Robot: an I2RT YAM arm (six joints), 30 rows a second.
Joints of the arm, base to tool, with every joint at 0 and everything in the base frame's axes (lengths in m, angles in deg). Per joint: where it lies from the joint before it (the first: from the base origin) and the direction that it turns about. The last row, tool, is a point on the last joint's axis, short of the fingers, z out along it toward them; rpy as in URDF.
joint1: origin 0 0 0.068 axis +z
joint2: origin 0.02 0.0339 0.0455 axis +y
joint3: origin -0.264 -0.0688 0 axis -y
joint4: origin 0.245 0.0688 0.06 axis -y
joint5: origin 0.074 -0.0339 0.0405 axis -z
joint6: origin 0.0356 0 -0.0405 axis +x
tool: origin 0 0 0 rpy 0 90 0
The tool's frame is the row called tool.
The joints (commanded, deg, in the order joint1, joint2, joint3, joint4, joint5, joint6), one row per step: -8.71, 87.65, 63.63, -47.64, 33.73, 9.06; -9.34, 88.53, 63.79, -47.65, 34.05, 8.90; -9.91, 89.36, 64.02, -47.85, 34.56, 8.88; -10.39, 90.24, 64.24, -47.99, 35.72, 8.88; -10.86, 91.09, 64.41, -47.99, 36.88, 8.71; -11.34, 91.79, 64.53, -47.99, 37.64, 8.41; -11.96, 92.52, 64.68, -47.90, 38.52, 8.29; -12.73, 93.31, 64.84, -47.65, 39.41, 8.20; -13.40, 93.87, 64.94, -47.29, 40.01, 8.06; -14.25, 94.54, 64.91, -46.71, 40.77, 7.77; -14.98, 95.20, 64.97, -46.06, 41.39, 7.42; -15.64, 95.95, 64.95, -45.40, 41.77, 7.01; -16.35, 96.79, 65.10, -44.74, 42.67, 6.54; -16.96, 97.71, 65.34, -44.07, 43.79, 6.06
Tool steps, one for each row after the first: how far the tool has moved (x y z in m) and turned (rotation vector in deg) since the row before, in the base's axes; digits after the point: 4 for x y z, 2 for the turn. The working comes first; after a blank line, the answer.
Tool pose at each row, in the base's axes (x y z in m, rotation vector in deg; the steps are taken from these numbers as rounded here): 0.2836, -0.0635, 0.2340, 31.48, 152.19, -46.98; 0.2851, -0.0671, 0.2307, 32.02, 152.81, -47.85; 0.2862, -0.0705, 0.2280, 32.67, 153.36, -48.93; 0.2874, -0.0738, 0.2251, 33.30, 153.63, -50.89; 0.2886, -0.0771, 0.2222, 33.70, 153.86, -52.85; 0.2894, -0.0802, 0.2197, 33.91, 154.24, -54.28; 0.2902, -0.0841, 0.2172, 34.58, 154.37, -55.83; 0.2911, -0.0889, 0.2145, 35.53, 154.36, -57.39; 0.2918, -0.0930, 0.2125, 36.31, 154.23, -58.46; 0.2922, -0.0982, 0.2096, 37.17, 154.14, -59.84; 0.2931, -0.1028, 0.2071, 37.82, 153.98, -60.96; 0.2940, -0.1069, 0.2036, 38.23, 154.13, -61.78; 0.2952, -0.1117, 0.2006, 38.70, 154.01, -63.34; 0.2968, -0.1163, 0.1977, 39.04, 153.78, -65.19

0.0015, -0.0036, -0.0033, -0.22, 0.86, -0.60; 0.0011, -0.0034, -0.0027, -0.35, 0.88, -0.70; 0.0012, -0.0033, -0.0029, -0.96, 0.98, -0.81; 0.0012, -0.0033, -0.0029, -0.99, 0.97, -0.65; 0.0008, -0.0031, -0.0025, -0.64, 0.91, -0.45; 0.0008, -0.0039, -0.0025, -0.74, 0.73, -0.75; 0.0009, -0.0048, -0.0027, -0.76, 0.61, -0.92; 0.0007, -0.0041, -0.0020, -0.55, 0.32, -0.70; 0.0004, -0.0052, -0.0029, -0.69, 0.49, -0.82; 0.0009, -0.0046, -0.0025, -0.60, 0.34, -0.62; 0.0009, -0.0041, -0.0035, -0.33, 0.48, -0.45; 0.0012, -0.0048, -0.0030, -0.82, 0.60, -0.58; 0.0016, -0.0046, -0.0029, -1.02, 0.66, -0.53
